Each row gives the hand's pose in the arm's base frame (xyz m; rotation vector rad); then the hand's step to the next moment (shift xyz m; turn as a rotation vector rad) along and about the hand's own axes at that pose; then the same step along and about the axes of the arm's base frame.
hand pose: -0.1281 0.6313 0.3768 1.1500 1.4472 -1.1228
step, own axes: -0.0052 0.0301 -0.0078 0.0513 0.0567 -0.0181
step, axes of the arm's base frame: 0.0293 0.0112 0.0032 0.0476 0.0320 -0.0537
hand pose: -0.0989 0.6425 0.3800 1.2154 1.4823 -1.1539
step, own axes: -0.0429 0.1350 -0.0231 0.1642 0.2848 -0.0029
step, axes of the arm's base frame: 0.1378 0.0275 0.0291 0.2580 0.0581 -0.1953
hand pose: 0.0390 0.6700 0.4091 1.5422 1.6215 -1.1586
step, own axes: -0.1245 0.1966 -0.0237 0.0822 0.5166 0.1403
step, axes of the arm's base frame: 0.2129 -0.0466 0.0850 0.4772 -0.1207 -0.2260
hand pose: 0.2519 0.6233 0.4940 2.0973 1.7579 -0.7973
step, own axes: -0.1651 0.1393 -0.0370 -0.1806 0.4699 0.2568
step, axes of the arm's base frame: 0.1265 -0.1428 0.1079 0.3788 -0.3871 -0.1613
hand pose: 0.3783 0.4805 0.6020 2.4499 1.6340 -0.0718
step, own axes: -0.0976 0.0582 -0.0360 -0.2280 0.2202 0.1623
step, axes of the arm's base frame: 0.0130 -0.1036 0.0576 0.1245 -0.3197 -0.0955
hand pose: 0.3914 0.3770 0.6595 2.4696 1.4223 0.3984
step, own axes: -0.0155 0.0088 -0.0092 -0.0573 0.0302 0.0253
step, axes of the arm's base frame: -0.0038 -0.0169 0.0101 0.0056 -0.0668 -0.0186
